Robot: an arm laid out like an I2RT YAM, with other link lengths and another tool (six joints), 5 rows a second.
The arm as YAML. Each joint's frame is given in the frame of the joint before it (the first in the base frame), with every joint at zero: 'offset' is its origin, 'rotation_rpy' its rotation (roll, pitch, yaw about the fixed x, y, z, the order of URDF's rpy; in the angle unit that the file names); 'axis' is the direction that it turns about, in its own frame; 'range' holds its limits. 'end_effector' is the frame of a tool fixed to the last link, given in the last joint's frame.
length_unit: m
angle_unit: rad
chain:
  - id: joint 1
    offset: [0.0, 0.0, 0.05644]
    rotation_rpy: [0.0, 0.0, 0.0]
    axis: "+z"
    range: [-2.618, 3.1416]
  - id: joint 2
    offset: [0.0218, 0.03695, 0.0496]
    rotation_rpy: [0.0, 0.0, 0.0]
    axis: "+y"
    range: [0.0, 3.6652]
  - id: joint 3
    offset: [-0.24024, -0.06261, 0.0]
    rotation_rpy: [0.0, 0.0, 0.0]
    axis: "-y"
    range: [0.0, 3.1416]
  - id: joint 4
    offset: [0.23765, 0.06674, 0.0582]
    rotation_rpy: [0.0, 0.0, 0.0]
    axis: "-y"
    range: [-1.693, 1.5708]
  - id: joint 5
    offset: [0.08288, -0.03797, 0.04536]
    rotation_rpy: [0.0, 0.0, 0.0]
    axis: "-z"
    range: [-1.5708, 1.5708]
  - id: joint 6
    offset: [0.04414, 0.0, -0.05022]
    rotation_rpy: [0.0, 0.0, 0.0]
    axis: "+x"
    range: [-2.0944, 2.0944]
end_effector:
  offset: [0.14, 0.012, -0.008]
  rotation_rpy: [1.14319, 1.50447, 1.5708]
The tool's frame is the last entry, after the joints.
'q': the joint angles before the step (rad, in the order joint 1, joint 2, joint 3, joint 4, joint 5, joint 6). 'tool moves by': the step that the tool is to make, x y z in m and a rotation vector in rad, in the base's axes. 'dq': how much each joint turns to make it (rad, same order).
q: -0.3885 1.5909 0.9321 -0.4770 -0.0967 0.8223
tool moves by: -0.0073 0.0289 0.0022 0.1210 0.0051 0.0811
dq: 0.0000 -0.0113 0.0006 -0.0676 -0.1331 -0.0312
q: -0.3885 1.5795 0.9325 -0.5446 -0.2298 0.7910
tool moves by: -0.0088 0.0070 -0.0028 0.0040 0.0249 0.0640
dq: -0.0001 0.0000 0.0003 -0.0400 -0.0172 -0.0638
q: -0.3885 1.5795 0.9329 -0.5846 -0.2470 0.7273
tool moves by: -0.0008 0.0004 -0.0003 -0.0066 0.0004 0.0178
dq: 0.0001 0.0001 0.0001 -0.0026 0.0000 -0.0193
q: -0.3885 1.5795 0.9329 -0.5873 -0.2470 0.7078
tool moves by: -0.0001 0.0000 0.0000 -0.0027 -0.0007 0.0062
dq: -0.0001 -0.0001 0.0001 -0.0002 0.0000 -0.0069
